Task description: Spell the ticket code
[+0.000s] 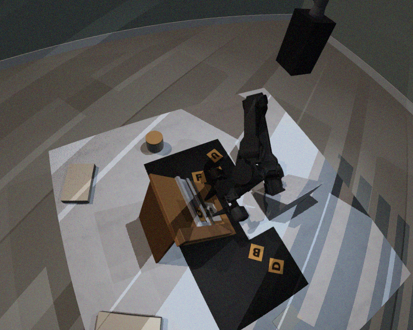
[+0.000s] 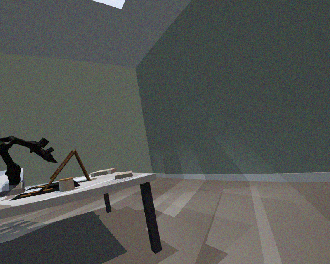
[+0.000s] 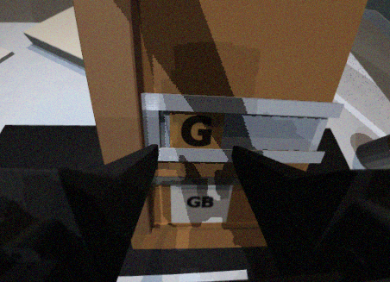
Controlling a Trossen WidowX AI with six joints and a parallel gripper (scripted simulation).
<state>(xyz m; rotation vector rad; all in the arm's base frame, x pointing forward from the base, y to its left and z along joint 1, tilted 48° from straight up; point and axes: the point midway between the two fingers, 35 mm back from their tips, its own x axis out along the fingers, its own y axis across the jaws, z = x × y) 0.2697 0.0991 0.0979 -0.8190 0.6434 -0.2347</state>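
Right now my gripper tip is 3 cm short of the g tile and 3 cm above it. The rest, counted from my gripper tip: black mat: 10 cm behind, 2 cm to the left, 18 cm below; then white ticket: 3 cm behind, 2 cm to the right, 11 cm below; then f tile: 6 cm behind, 20 cm to the right, 18 cm below.
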